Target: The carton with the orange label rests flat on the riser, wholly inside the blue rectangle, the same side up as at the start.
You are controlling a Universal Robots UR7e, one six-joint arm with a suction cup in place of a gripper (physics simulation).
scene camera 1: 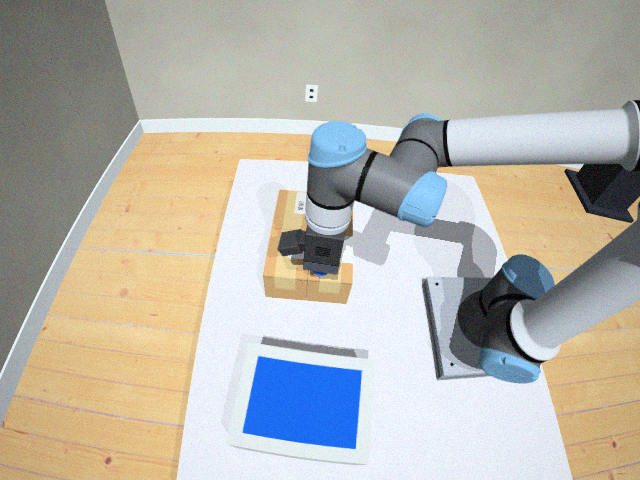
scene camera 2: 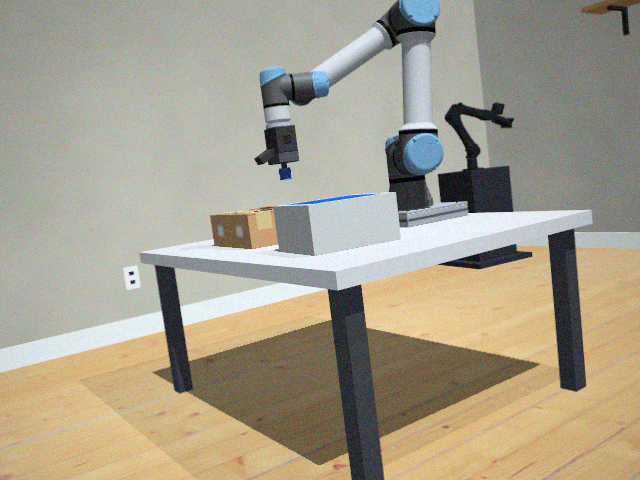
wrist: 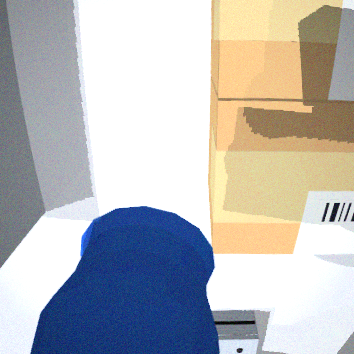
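Seen in the pictures: hand at its tool point: [scene camera 2: 285,179] [wrist: 145,262]; arm's base at its link origin: [scene camera 1: 484,321] [scene camera 2: 410,207].
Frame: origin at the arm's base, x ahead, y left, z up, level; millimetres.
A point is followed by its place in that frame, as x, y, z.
Note:
The orange-label carton [scene camera 1: 348,228] {375, -188, 57} shows as a sliver behind my wrist in scene camera 1, with a bit of orange near its top; the rest is hidden. My suction cup [scene camera 1: 320,273] [scene camera 2: 285,174] [wrist: 145,235] is off and bare. It hangs in the air above the carton group. The grey-white riser [scene camera 1: 305,455] {405, 349, 75} [scene camera 2: 356,224] {420, 353, 11} [wrist: 10,175] {364, 153, -5} stands on the table, with the blue rectangle [scene camera 1: 302,403] {423, 257, 75} [scene camera 2: 336,198] {404, 242, 75} on its top. No carton is on the riser.
A front right carton [scene camera 1: 328,293] {402, -26, 0} [wrist: 255,237] {368, -55, 56} touches a front left carton [scene camera 1: 284,289] {507, -19, 0} [wrist: 240,70] {468, -31, 56}. Another carton [scene camera 1: 289,217] {528, -196, 56} lies behind. The arm's base plate [scene camera 1: 436,330] {134, 37, -1} [scene camera 2: 434,214] {9, 134, -22} is on the table's right. A black arm on a dark pedestal [scene camera 2: 491,191] stands beyond the table.

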